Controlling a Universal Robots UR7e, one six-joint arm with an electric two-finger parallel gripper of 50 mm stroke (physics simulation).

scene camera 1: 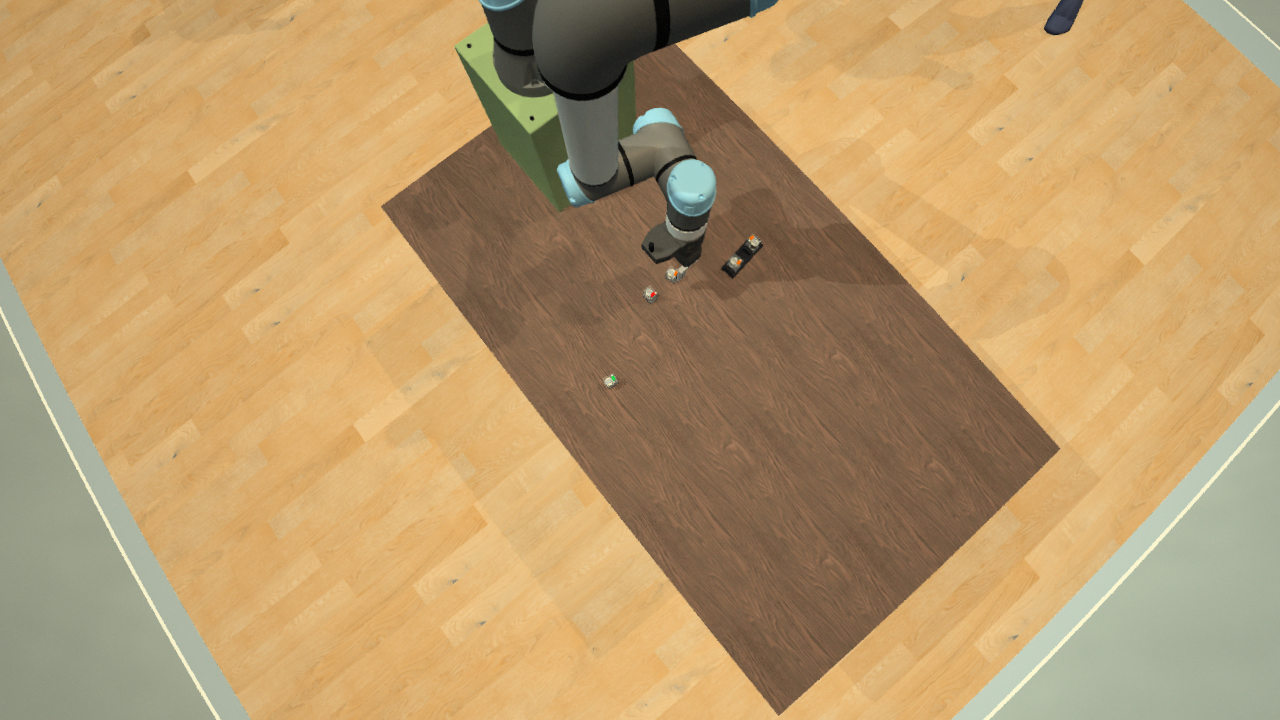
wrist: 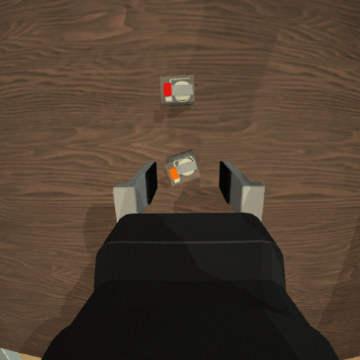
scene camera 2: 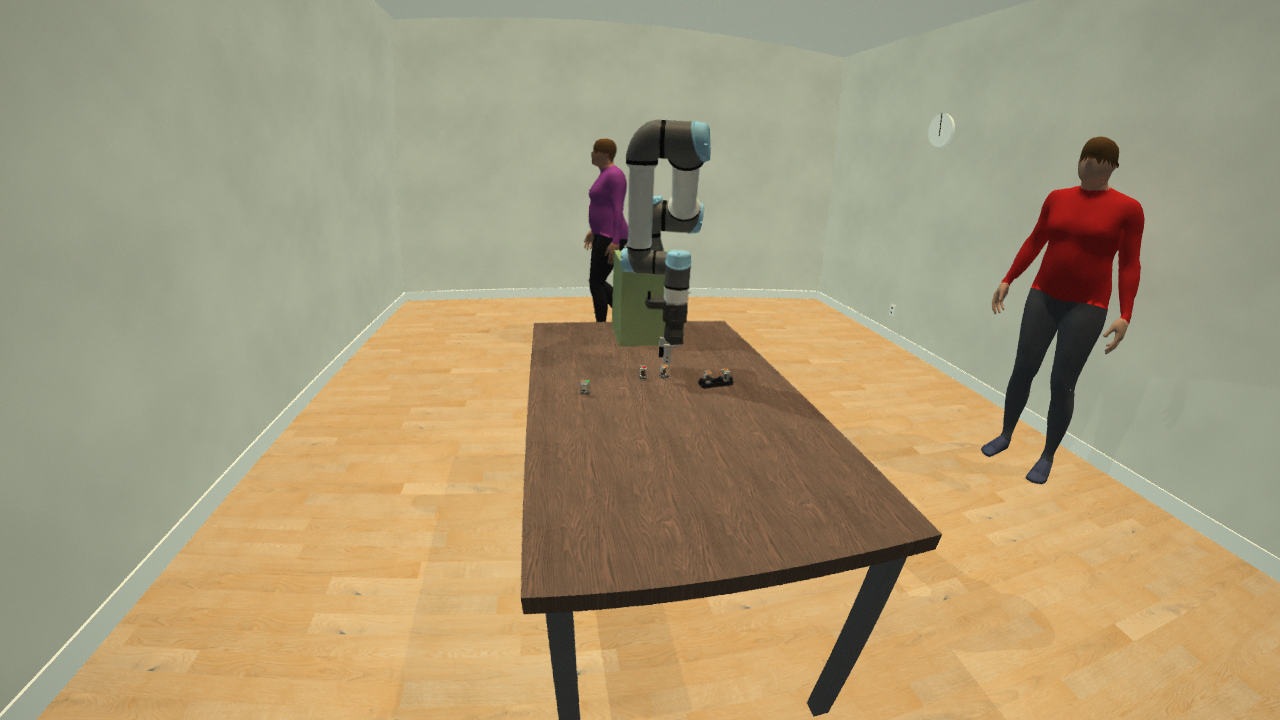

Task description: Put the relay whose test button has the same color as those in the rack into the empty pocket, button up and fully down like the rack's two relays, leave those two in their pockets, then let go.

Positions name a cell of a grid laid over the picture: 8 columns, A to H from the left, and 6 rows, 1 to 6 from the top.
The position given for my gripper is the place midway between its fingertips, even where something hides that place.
Observation:
In view: my gripper (scene camera 2: E4) and a red-button relay (wrist: D2).
My gripper is seen too in the wrist view (wrist: E3).

